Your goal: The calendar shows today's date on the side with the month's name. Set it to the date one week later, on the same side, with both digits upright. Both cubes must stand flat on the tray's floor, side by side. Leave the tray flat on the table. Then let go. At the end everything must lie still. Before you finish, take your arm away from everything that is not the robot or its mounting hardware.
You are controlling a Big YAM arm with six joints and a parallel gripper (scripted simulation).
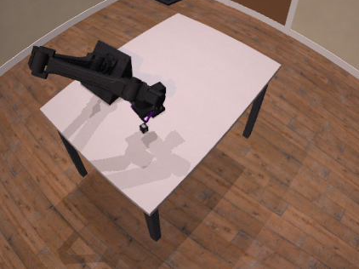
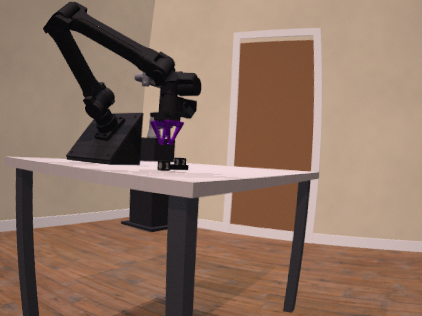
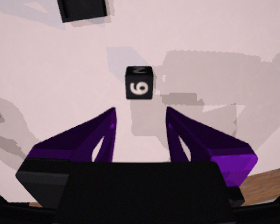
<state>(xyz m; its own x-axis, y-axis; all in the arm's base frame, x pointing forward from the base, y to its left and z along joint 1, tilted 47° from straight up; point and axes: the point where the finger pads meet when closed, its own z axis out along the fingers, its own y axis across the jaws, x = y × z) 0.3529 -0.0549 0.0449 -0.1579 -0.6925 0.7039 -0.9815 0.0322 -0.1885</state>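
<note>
The black date cube is 7 cm below my hand. Also, from my hand: black tray: 11 cm to the left, 8 cm below, 4 cm behind.
</note>
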